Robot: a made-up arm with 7 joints.
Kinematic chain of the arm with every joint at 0, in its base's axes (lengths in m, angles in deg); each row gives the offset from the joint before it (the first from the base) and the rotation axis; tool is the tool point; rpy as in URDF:
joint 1: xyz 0 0 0.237 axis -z
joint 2: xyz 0 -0.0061 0.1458 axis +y
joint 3: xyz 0 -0.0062 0.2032 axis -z
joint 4: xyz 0 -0.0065 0.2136 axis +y
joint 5: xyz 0 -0.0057 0.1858 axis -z
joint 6: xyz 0 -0.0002 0.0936 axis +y
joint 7: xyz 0 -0.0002 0.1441 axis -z
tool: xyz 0 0 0 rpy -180 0 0
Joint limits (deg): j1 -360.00..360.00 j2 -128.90..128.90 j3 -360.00..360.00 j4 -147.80..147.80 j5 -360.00..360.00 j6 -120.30..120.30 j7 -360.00..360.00
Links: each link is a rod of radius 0.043 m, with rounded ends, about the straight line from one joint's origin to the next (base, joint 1, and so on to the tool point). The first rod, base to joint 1, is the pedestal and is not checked.
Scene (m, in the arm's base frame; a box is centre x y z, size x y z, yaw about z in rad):
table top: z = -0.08
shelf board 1: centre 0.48 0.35 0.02 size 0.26 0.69 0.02 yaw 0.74
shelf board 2: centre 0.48 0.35 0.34 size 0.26 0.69 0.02 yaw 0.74
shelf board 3: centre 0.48 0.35 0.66 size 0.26 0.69 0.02 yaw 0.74
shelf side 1: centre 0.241 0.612 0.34 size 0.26 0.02 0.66 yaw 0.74
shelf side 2: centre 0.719 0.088 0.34 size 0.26 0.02 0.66 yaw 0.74
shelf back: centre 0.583 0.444 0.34 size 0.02 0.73 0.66 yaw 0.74
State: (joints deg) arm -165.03 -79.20 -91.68 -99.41 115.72 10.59 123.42
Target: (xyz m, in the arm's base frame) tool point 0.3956 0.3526 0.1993
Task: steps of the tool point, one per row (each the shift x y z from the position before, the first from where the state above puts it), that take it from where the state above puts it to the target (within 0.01 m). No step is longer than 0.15 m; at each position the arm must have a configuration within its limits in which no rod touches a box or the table.
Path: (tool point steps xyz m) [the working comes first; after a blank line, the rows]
Joints at the target: -170.60 -99.44 -69.75 -97.38 115.90 3.47 123.42
Straight joint move there: touches shelf board 2.

1: -0.0645 -0.0610 0.0000
2: -0.0726 -0.0642 -0.0001
3: 0.0190 0.0229 -0.0935
4: -0.0062 0.0119 -0.1006
5: -0.0305 -0.0031 -0.0995
6: 0.0674 0.0606 -0.0062
7: 0.0629 0.0584 0.0062

